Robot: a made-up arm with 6 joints.
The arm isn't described. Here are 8 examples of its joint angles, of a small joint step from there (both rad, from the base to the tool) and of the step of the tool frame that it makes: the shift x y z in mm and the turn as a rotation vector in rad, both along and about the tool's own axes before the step.
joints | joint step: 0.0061 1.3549 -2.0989 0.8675 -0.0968 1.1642 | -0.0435 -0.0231 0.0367 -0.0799 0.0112 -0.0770
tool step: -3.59 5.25 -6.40 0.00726 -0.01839 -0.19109
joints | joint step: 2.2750 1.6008 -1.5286 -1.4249 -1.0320 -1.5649 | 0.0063 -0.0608 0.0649 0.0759 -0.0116 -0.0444
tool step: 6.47 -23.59 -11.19 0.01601 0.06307 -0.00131
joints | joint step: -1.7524 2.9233 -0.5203 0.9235 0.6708 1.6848 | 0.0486 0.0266 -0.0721 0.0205 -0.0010 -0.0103
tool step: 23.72 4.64 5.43 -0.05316 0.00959 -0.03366
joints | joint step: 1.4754 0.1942 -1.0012 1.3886 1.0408 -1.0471 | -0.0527 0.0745 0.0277 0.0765 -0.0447 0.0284
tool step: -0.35 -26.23 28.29 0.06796 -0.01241 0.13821
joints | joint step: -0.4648 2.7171 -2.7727 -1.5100 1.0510 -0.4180 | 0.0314 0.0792 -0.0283 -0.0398 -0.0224 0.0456
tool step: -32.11 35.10 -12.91 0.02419 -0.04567 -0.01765
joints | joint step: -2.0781 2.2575 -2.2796 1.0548 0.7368 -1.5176 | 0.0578 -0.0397 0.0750 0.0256 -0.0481 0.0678
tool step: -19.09 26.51 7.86 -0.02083 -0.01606 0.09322
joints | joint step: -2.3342 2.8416 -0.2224 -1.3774 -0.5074 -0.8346 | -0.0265 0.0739 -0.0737 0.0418 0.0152 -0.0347
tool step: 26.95 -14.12 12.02 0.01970 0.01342 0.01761
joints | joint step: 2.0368 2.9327 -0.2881 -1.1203 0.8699 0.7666 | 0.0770 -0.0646 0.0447 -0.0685 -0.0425 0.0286
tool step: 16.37 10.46 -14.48 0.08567 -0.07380 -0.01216
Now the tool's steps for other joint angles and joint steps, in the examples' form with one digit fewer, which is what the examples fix.
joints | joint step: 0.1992 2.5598 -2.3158 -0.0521 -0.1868 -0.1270 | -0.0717 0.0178 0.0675 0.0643 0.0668 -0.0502
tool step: 43.2 -41.2 -2.7 0.0557 0.1637 0.0170
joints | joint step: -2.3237 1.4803 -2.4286 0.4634 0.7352 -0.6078 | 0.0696 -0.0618 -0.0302 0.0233 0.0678 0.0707
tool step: -30.8 15.8 -36.3 -0.0930 -0.0589 0.0820
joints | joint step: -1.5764 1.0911 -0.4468 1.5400 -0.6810 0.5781 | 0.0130 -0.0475 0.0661 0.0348 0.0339 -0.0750
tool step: -15.0 -16.4 -9.8 0.0504 0.0224 -0.0644
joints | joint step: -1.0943 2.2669 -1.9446 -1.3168 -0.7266 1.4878 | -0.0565 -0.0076 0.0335 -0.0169 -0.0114 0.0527
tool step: -0.8 -23.5 -22.2 0.0473 0.0135 0.0583
